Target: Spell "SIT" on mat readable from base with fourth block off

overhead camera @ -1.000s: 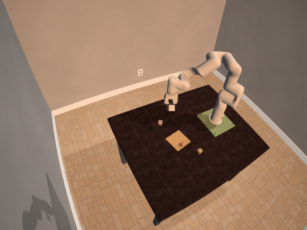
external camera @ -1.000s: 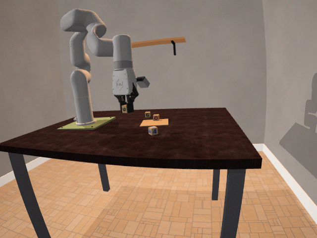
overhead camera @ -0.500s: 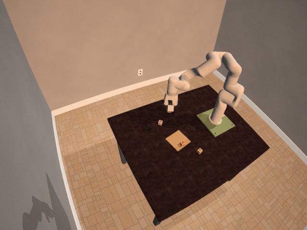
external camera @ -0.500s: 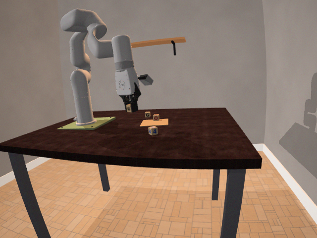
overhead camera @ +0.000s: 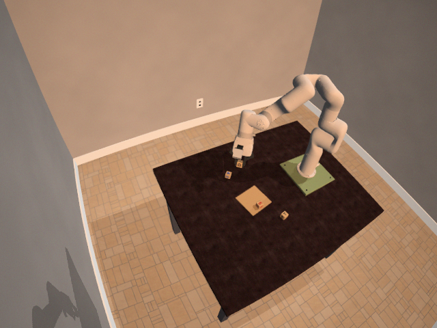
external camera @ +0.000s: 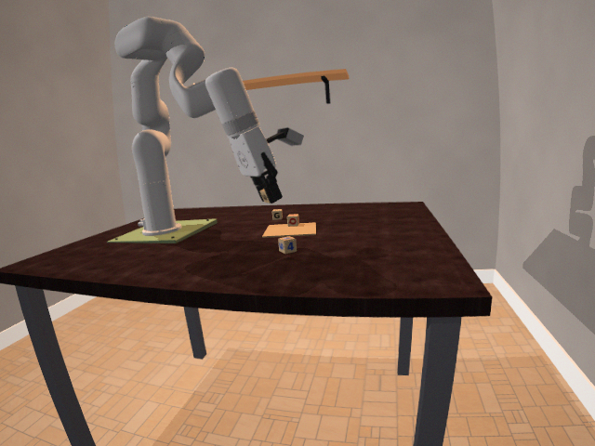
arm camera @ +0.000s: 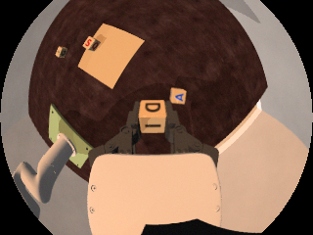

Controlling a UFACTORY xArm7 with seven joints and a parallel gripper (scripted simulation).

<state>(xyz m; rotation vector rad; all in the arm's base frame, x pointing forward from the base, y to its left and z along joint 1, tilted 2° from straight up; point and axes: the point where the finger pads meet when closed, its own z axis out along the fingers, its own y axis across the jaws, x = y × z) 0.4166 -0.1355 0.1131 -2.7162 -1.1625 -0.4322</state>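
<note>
Now: the tan mat 17 cm to the left of my hand and 13 cm below it.
</note>
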